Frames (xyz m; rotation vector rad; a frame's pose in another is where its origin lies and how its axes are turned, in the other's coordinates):
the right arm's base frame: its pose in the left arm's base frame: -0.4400 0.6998 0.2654 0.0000 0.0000 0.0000
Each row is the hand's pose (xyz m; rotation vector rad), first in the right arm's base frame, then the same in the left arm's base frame.
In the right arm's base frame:
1: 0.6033 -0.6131 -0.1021 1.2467 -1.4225 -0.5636
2: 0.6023 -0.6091 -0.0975 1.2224 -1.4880 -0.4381
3: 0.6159 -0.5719 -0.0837 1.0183 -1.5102 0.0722
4: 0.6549 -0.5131 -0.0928 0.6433 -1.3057 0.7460
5: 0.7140 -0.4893 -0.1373 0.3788 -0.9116 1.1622
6: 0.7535 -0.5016 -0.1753 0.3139 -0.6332 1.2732
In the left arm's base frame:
1: 0.1633 0.0867 0.1633 1.2467 -1.4225 -0.5636
2: 0.1623 0.0907 0.1679 1.2224 -1.4880 -0.4381
3: 0.1759 0.1279 0.1817 1.0183 -1.5102 0.0722
4: 0.2149 0.1867 0.1726 0.6433 -1.3057 0.7460
5: 0.2740 0.2105 0.1281 0.3788 -0.9116 1.1622
6: 0.3135 0.1982 0.0901 0.3139 -0.6332 1.2732

